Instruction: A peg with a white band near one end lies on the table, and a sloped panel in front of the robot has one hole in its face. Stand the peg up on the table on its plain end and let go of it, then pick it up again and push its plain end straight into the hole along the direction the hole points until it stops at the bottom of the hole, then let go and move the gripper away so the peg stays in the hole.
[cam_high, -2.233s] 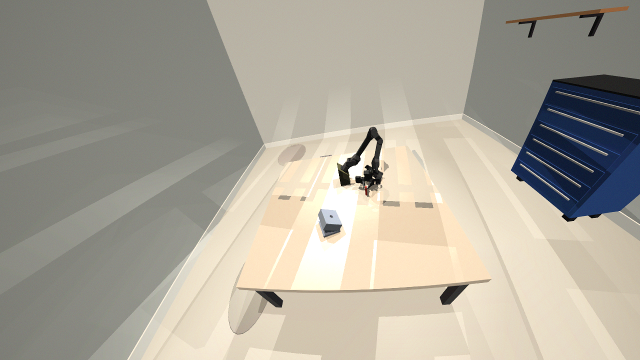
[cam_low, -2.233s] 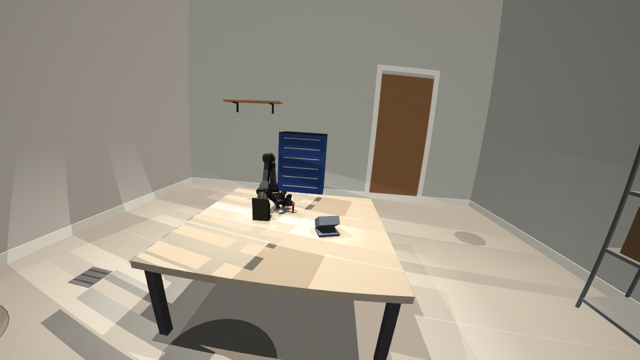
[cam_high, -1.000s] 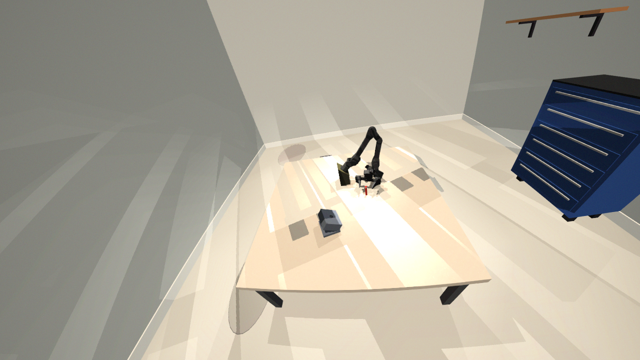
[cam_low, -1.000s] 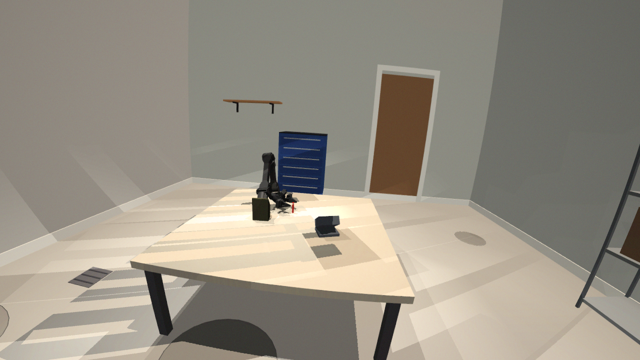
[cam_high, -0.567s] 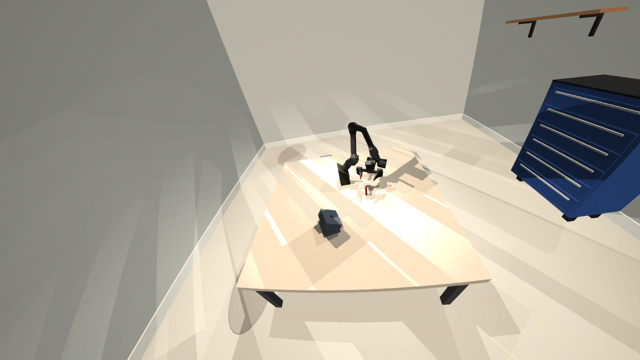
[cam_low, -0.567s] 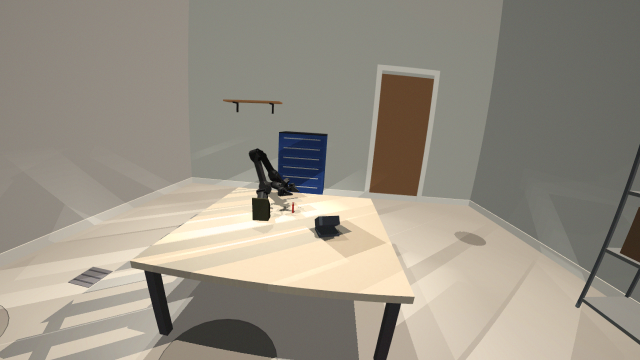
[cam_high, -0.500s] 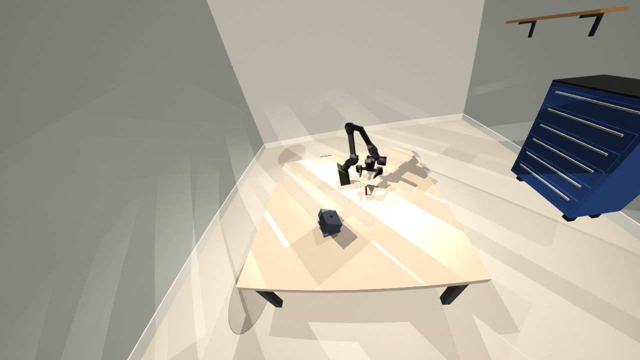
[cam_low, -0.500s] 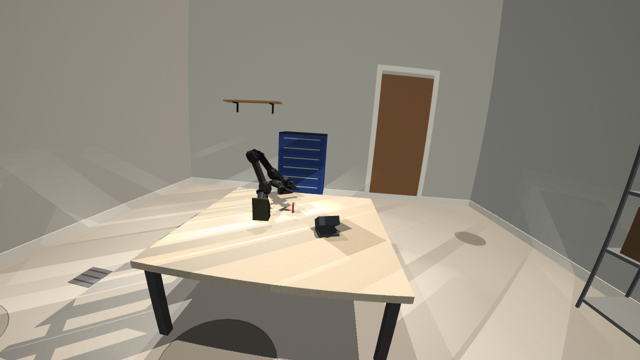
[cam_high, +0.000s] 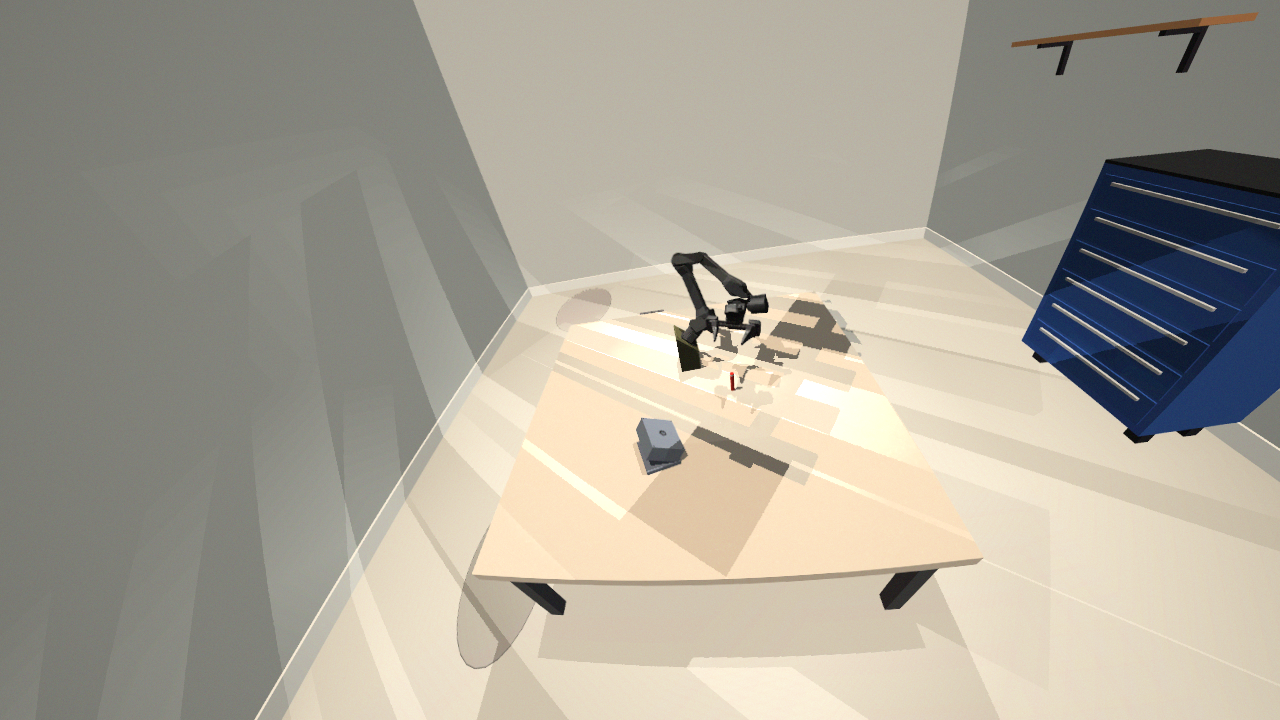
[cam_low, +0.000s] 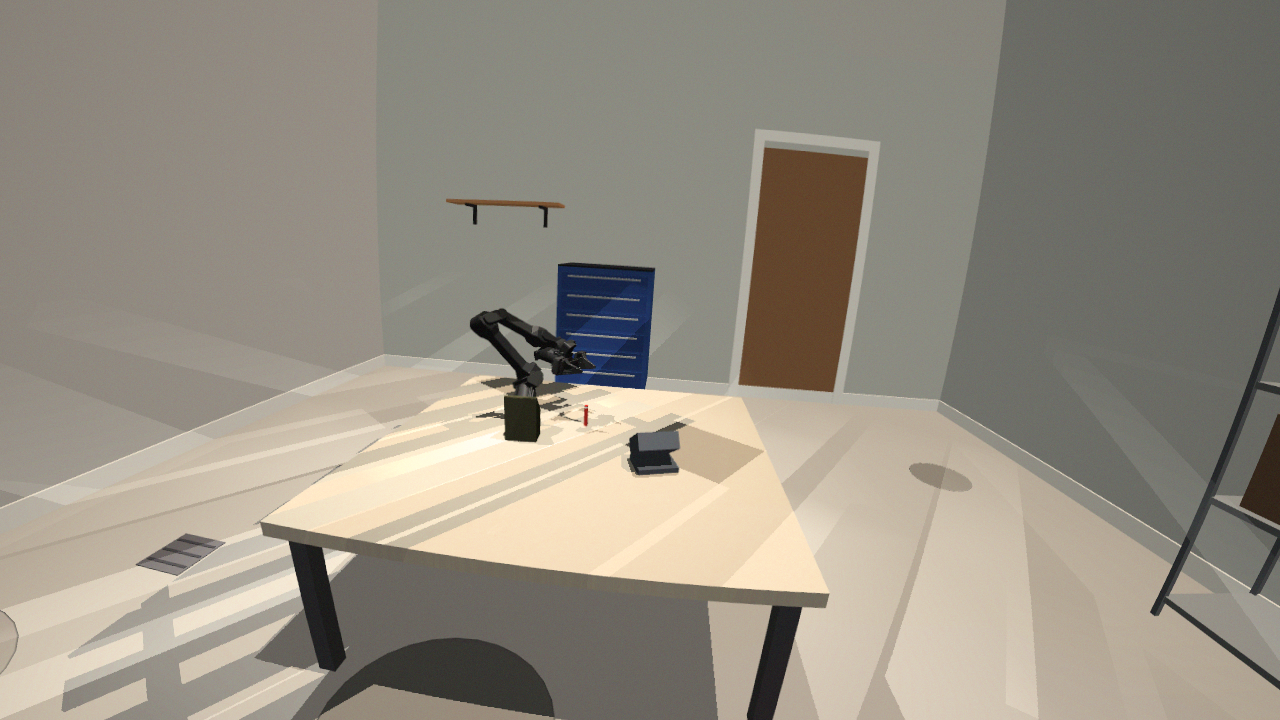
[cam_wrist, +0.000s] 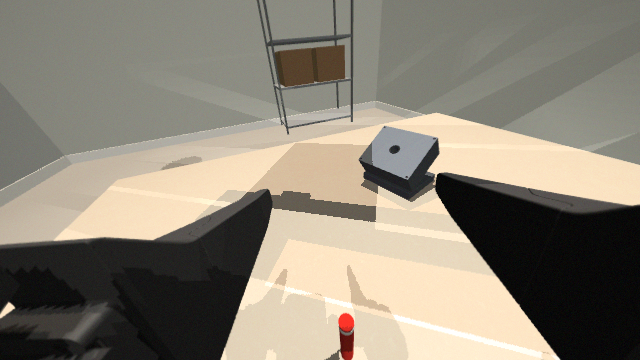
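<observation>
The red peg is 1 cm behind my gripper tip, 1 cm to the left of it and 16 cm below it. The rest, counted from my gripper tip: grey sloped panel 27 cm ahead, 24 cm to the right, 15 cm below.
</observation>
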